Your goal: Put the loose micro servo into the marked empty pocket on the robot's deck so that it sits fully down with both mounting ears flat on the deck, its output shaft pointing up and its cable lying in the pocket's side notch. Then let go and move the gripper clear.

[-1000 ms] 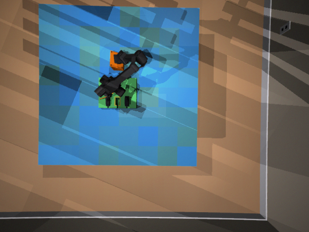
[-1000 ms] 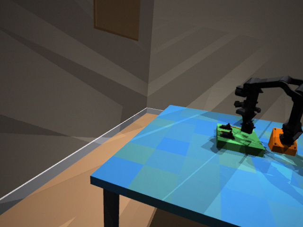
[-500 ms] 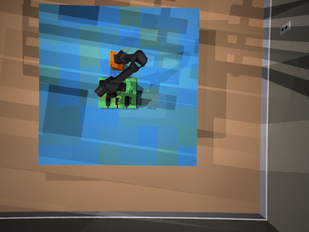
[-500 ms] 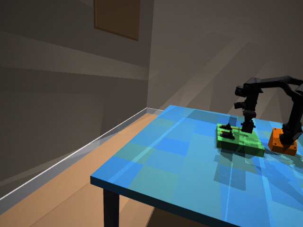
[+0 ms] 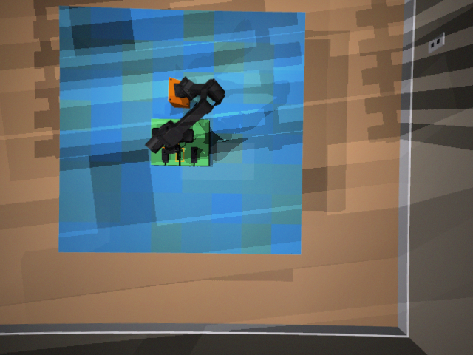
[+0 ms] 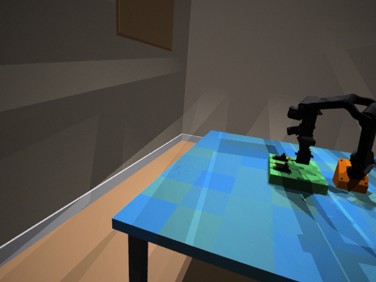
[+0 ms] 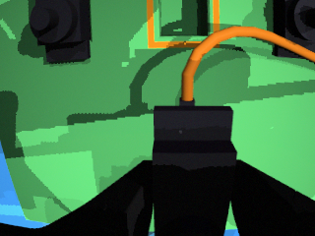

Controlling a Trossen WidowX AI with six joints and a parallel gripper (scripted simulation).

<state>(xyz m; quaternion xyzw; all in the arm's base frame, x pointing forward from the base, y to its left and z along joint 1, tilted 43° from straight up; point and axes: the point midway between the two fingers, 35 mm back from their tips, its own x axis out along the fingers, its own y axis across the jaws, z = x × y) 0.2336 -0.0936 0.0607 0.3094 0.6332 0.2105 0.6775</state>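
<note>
My gripper tip is 3 cm past the green deck and 10 cm above it.
</note>
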